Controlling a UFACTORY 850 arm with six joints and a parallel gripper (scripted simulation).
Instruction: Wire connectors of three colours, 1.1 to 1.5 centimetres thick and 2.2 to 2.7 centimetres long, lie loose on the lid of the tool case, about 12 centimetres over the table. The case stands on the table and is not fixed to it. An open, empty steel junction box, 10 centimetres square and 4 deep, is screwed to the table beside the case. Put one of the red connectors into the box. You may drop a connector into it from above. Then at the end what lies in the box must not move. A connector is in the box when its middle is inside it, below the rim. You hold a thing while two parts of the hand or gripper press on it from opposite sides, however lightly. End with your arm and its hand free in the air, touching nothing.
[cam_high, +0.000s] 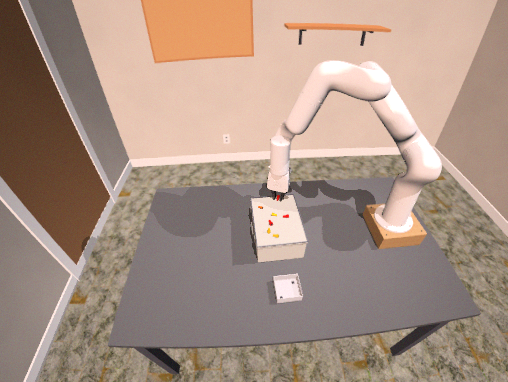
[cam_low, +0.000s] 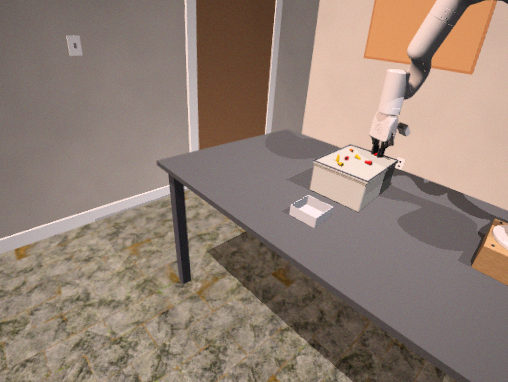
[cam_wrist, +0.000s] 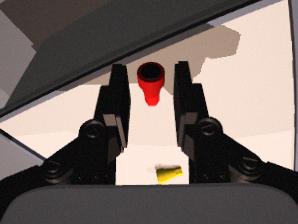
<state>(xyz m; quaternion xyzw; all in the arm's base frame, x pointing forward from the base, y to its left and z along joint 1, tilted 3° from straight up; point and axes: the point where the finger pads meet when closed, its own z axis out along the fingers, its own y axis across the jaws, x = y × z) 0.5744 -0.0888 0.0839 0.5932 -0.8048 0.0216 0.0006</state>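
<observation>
Right now the steel junction box is 420 mm to the left of my hand, 140 mm below it and 30 mm behind it. Round my hand: tool case: 130 mm to the left, 50 mm below, 10 mm ahead; orange connector: 80 mm ahead, 60 mm to the left, 20 mm below.
</observation>
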